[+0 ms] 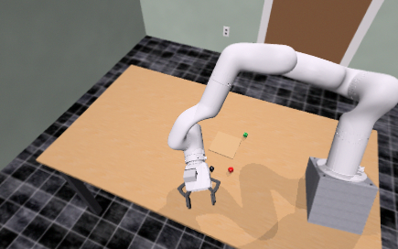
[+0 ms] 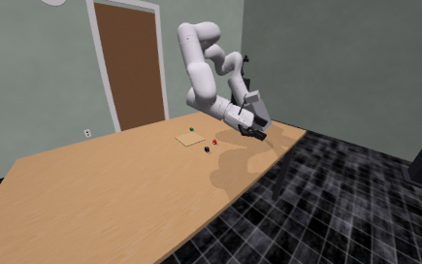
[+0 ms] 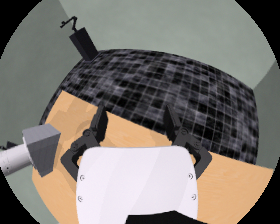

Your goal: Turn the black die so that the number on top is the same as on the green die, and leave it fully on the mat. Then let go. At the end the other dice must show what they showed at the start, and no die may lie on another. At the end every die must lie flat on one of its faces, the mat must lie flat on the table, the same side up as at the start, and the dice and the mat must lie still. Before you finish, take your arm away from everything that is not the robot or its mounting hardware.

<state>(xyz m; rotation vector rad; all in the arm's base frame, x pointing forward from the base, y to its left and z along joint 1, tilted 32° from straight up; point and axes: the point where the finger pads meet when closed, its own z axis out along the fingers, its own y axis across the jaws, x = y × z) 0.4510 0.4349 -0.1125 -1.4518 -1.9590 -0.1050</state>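
The green die lies 540 mm to the right of my hand, 190 mm below it and 10 mm behind it. Round my hand: black die: 260 mm to the right, 190 mm below, 70 mm ahead; then red die: 300 mm to the right, 190 mm below, 20 mm behind; then tan mat: 440 mm to the right, 200 mm below, 70 mm ahead.
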